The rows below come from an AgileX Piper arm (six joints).
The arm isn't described. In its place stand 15 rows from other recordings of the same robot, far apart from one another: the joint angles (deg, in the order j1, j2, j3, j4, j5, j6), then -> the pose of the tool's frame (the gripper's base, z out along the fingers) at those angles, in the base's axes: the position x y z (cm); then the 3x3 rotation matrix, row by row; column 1 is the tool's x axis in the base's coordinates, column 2 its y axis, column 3 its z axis.
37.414, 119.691, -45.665, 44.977, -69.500, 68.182 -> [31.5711, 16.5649, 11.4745], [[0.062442, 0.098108, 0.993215], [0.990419, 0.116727, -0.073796], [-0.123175, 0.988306, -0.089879]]
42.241, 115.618, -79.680, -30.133, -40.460, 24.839 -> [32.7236, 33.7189, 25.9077], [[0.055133, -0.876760, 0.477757], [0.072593, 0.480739, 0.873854], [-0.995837, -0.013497, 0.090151]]
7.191, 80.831, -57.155, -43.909, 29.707, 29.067 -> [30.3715, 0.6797, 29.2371], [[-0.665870, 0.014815, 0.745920], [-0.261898, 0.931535, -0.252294], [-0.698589, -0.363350, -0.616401]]
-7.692, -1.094, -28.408, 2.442, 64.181, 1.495 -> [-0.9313, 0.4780, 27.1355], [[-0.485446, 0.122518, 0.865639], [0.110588, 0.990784, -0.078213], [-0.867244, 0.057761, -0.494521]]
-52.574, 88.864, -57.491, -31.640, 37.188, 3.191 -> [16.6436, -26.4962, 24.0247], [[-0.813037, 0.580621, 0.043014], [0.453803, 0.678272, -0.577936], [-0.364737, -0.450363, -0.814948]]
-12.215, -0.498, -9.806, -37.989, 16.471, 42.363 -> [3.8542, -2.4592, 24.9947], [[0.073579, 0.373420, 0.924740], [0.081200, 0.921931, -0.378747], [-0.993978, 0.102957, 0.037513]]
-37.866, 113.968, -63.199, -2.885, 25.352, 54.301 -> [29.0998, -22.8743, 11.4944], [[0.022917, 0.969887, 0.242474], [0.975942, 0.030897, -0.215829], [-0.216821, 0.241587, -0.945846]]
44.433, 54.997, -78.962, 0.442, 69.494, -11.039 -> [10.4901, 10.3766, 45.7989], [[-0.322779, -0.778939, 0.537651], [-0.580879, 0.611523, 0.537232], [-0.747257, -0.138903, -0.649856]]
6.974, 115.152, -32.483, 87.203, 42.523, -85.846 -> [23.2135, 9.0286, 5.5776], [[-0.979483, -0.197054, 0.042235], [-0.115126, 0.719124, 0.685279], [-0.165409, 0.666357, -0.727055]]
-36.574, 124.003, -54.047, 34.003, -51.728, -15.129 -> [29.2216, -26.6562, 9.1642], [[-0.138932, 0.895659, 0.422484], [0.250037, 0.444525, -0.860162], [-0.958217, -0.013868, -0.285707]]
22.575, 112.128, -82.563, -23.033, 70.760, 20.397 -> [35.8001, 11.2433, 20.1414], [[-0.981379, -0.172271, 0.084958], [-0.191527, 0.911198, -0.364740], [-0.014579, -0.374220, -0.927225]]
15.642, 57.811, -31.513, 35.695, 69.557, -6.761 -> [11.0137, 8.2503, 23.5892], [[-0.986182, -0.131879, -0.100260], [-0.165257, 0.825493, 0.539678], [0.011591, 0.548789, -0.835880]]
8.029, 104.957, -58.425, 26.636, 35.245, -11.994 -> [33.0383, 7.0379, 15.1638], [[-0.972499, -0.033312, 0.230515], [0.036921, 0.955156, 0.293791], [-0.229964, 0.294222, -0.927658]]
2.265, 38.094, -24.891, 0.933, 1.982, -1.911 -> [14.2346, 0.5681, 29.7490], [[-0.176036, -0.043088, 0.983440], [-0.024054, 0.998932, 0.039461], [-0.984090, -0.016709, -0.176884]]
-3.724, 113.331, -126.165, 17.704, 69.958, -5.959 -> [43.4674, -0.2240, 39.6745], [[-0.778434, -0.112467, 0.617569], [0.055431, 0.967660, 0.246092], [-0.625274, 0.225799, -0.747025]]
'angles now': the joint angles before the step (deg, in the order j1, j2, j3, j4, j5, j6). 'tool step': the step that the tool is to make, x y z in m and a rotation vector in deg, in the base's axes. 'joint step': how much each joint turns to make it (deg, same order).
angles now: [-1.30, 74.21, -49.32, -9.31, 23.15, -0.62]
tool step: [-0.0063, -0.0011, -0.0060, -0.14, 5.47, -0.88]
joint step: [0.01, 0.00, -0.01, 0.00, 5.55, 0.06]
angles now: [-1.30, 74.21, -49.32, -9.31, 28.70, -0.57]
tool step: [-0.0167, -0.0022, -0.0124, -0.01, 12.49, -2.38]
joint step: [-0.01, 0.01, 0.23, 0.07, 12.46, 0.57]
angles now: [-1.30, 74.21, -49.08, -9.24, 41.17, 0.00]
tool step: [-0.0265, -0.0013, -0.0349, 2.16, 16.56, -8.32]
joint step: [0.00, 1.70, 4.68, 0.05, 11.23, 7.11]
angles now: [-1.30, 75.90, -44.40, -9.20, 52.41, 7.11]
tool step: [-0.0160, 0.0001, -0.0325, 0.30, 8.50, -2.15]
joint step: [0.00, 2.62, 5.45, -0.11, 0.72, 2.13]
